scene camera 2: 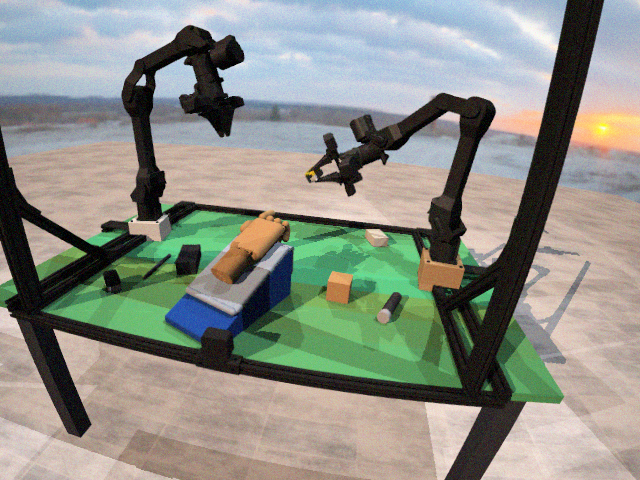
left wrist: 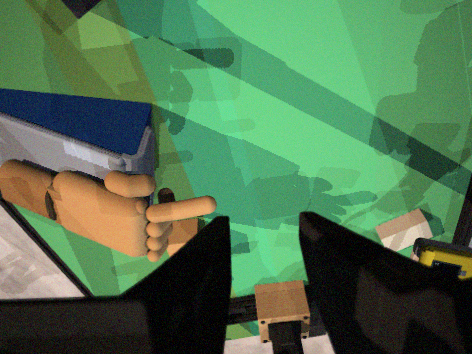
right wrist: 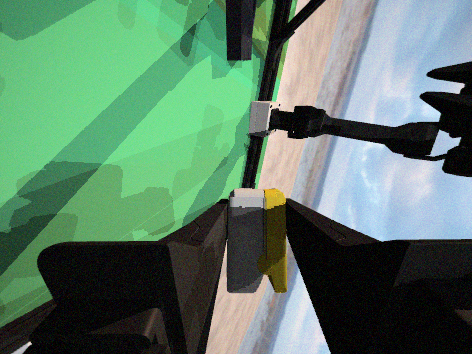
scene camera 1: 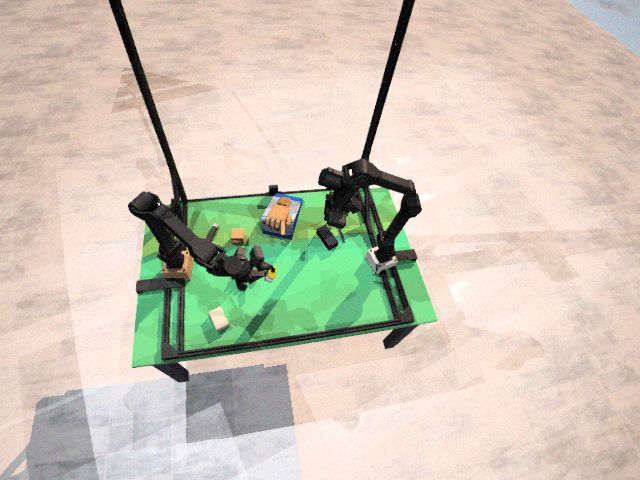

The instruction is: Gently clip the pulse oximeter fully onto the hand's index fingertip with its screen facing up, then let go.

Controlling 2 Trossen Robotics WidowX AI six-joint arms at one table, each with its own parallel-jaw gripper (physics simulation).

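Where they show: left gripper, fingertip midpoint: [scene camera 2: 225, 136] [left wrist: 264, 227] [right wrist: 426, 83] [scene camera 1: 325, 217]; right gripper, fingertip midpoint: [scene camera 2: 312, 176] [left wrist: 425, 261] [right wrist: 255, 205] [scene camera 1: 270, 269]; left arm's base, origin of the base link: [scene camera 2: 149, 217] [right wrist: 273, 119] [scene camera 1: 383, 255]; right arm's base, origin of the base link: [scene camera 2: 442, 257] [left wrist: 284, 329] [scene camera 1: 175, 261].
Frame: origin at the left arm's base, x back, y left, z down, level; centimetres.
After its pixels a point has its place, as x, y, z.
Observation:
The pulse oximeter [scene camera 1: 271, 273] {-51.2, 0.5, -18.0} [scene camera 2: 311, 176] {-50.4, -1.6, -15.5} [left wrist: 446, 261] {-49.5, -0.7, -16.9} [right wrist: 245, 245] {-52.8, -1.0, -16.2}, yellow with a grey half, is held in the air between the fingers of my right gripper [scene camera 1: 269, 274] {-50.6, -2.1, -15.6} [scene camera 2: 312, 176] {-50.6, -2.1, -15.6} [right wrist: 255, 205] {-50.6, -2.1, -15.6}. Its dark screen partly shows at the right edge of the left wrist view. The tan hand [scene camera 1: 280, 212] {-37.2, -30.0, -9.3} [scene camera 2: 261, 235] {-38.6, -32.5, -8.7} [left wrist: 100, 215] {-36.3, -29.8, -9.2} lies on a blue and grey wedge [scene camera 2: 281, 279] {-43.1, -35.1, 0.2} [left wrist: 95, 122] {-30.8, -28.9, 0.0}. Its index finger [scene camera 1: 282, 227] [left wrist: 185, 209] points out straight, bare and apart from the oximeter. My left gripper [scene camera 2: 223, 134] {-27.0, -10.4, -26.6} [left wrist: 264, 227] {-27.0, -10.4, -26.6} is open and empty, high above the table.
An orange cube [scene camera 1: 237, 236] {-56.9, -30.9, 0.9} [scene camera 2: 338, 287] {-55.7, -34.8, 2.0} and a dark cylinder [scene camera 1: 212, 233] {-66.8, -37.9, 3.6} [scene camera 2: 390, 307] {-66.4, -40.3, 3.4} lie beside the wedge. A black box [scene camera 1: 327, 237] {-18.8, -18.2, 2.5} [scene camera 2: 188, 259] {-19.3, -22.9, 2.5} and thin rod [scene camera 2: 156, 266] {-10.3, -22.4, 5.2} lie on its other side. A cream block [scene camera 1: 218, 318] {-73.7, 1.9, 2.9} [scene camera 2: 376, 237] {-72.5, -2.0, 2.9} [left wrist: 405, 230] {-71.3, 1.6, 2.9} lies farther off.

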